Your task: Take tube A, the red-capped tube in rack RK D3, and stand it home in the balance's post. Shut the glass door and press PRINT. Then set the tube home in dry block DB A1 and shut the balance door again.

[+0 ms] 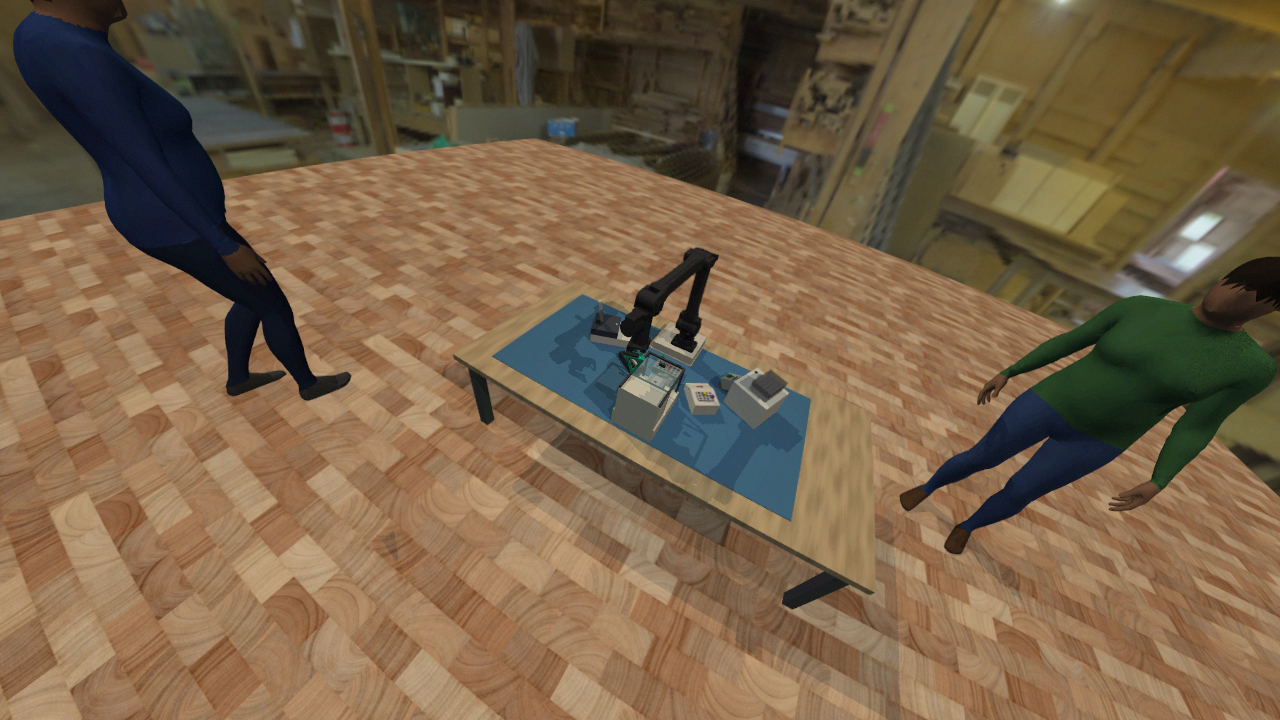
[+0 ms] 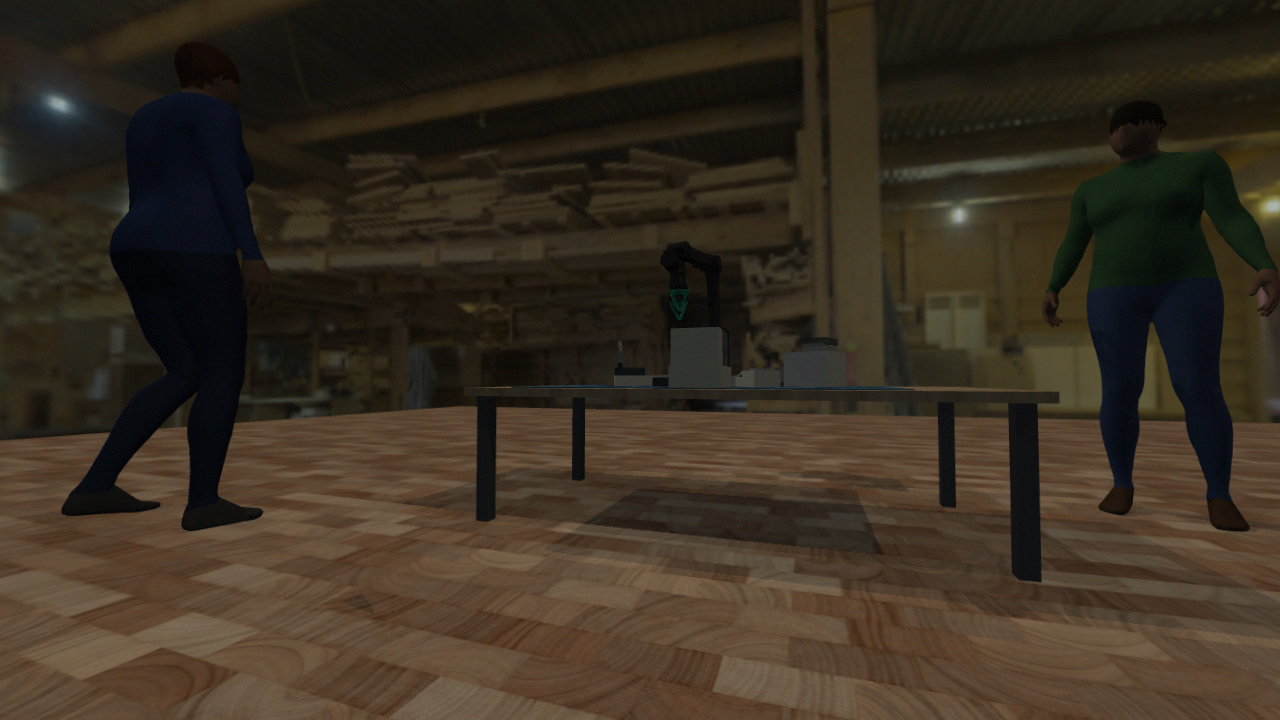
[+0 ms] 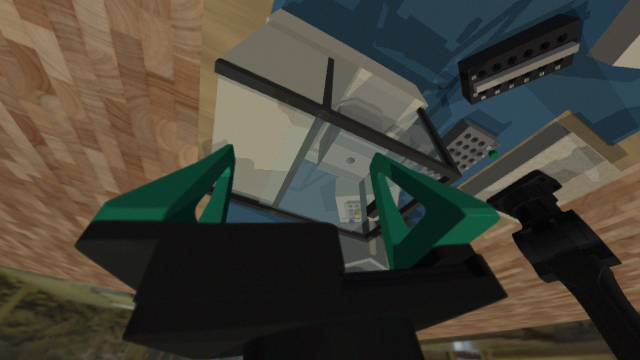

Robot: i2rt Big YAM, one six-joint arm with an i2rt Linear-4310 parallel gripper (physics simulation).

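Pixels of known places: gripper, fingertip midpoint: [image 1: 634, 365] [image 2: 679, 315] [image 3: 307, 156]; arm's base, link origin: [image 1: 683, 344] [image 3: 519, 191].
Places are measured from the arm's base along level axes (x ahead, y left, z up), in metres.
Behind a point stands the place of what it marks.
My gripper [image 1: 632, 360] @[y -0.055, x 0.522, z 0.218 m] [image 2: 679, 317] @[y -0.055, x 0.522, z 0.218 m] [image 3: 307, 156] @[y -0.055, x 0.522, z 0.218 m] is open and empty, its green fingers spread above the balance [image 1: 640, 402] @[y 0.023, x 0.604, z 0.145 m] [image 2: 696, 356] @[y 0.022, x 0.604, z 0.067 m] [image 3: 280, 55] @[y -0.069, x 0.569, z 0.109 m]. A pale grey block with a small round post socket [image 3: 350, 160] shows through the glass between the fingers. I cannot tell whether the glass door is open or shut. The grey tube rack [image 3: 469, 135] @[y -0.049, x 0.221, z -0.013 m] stands beside the balance, with a green-capped tube [image 3: 493, 154] @[y -0.049, x 0.175, z 0.016 m] at its edge. The red-capped tube cannot be made out; the balance frame and right finger hide part of that area. I cannot tell which object is the dry block.
A dark block with rows of labelled holes [image 3: 525, 68] @[y -0.167, x 0.268, z 0.009 m] stands beyond the rack. A small keypad unit [image 1: 702, 398] @[y 0.206, x 0.332, z 0.030 m] and a large white unit [image 1: 754, 398] @[y 0.398, x 0.267, z 0.096 m] [image 2: 816, 368] @[y 0.415, x 0.278, z 0.031 m] stand right of the balance. A dark-topped device [image 1: 605, 326] @[y -0.365, x 0.182, z 0.041 m] stands left. Two people stand near the table.
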